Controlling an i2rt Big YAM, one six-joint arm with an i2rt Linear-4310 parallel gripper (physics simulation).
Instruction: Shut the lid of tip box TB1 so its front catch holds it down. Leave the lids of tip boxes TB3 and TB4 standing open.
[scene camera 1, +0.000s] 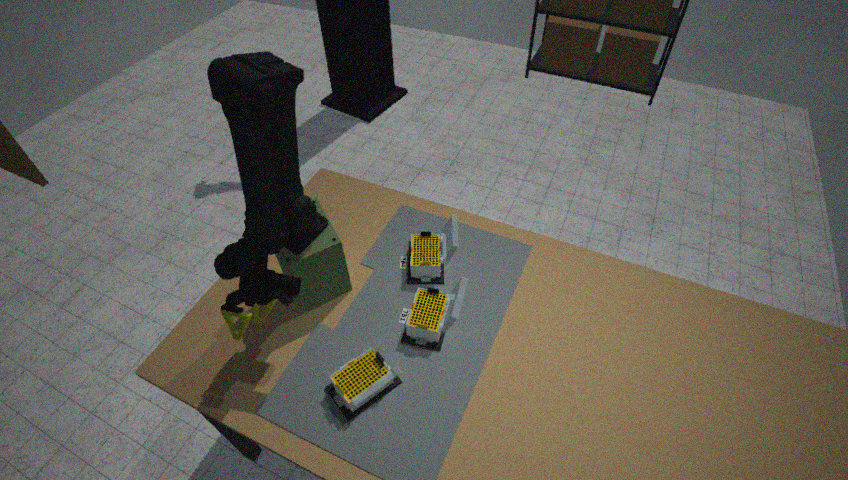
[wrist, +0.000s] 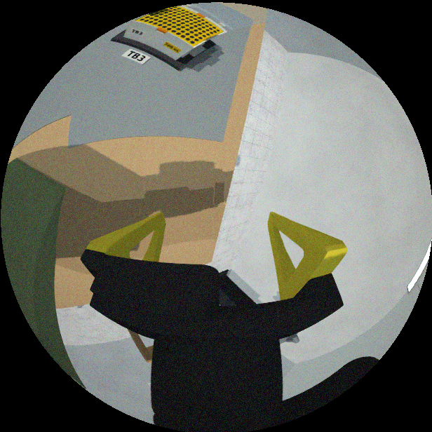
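Tip box TB1 is the middle of three boxes with yellow tip racks in the scene view; its clear lid stands open on the right. The farthest box, its label hard to read, also has a clear lid standing open. Tip box TB3 sits angled nearest the scene camera; its lid cannot be made out clearly. My gripper is open and empty, with yellow fingers. It hangs above the left part of the table, away from all the boxes. TB1 does not show in the wrist view.
The boxes sit on a grey mat on the wooden table. A green block stands at my arm's base. A dark column and a shelf rack stand on the floor behind.
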